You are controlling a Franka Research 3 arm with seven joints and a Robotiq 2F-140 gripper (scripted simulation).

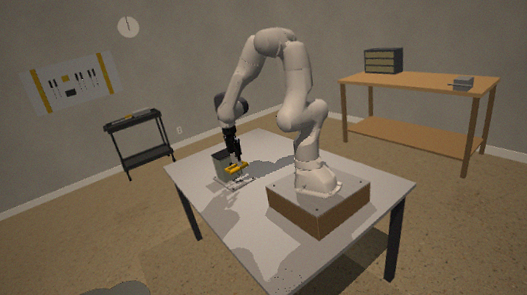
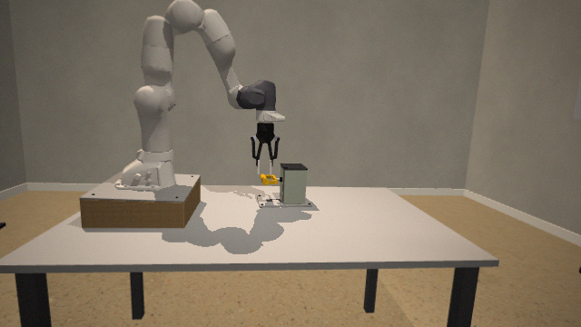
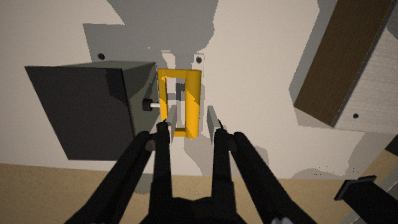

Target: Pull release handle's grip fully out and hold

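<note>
My gripper is now 90 mm short of the flat base plate, 10 mm to the left of it and 160 mm above it.
</note>
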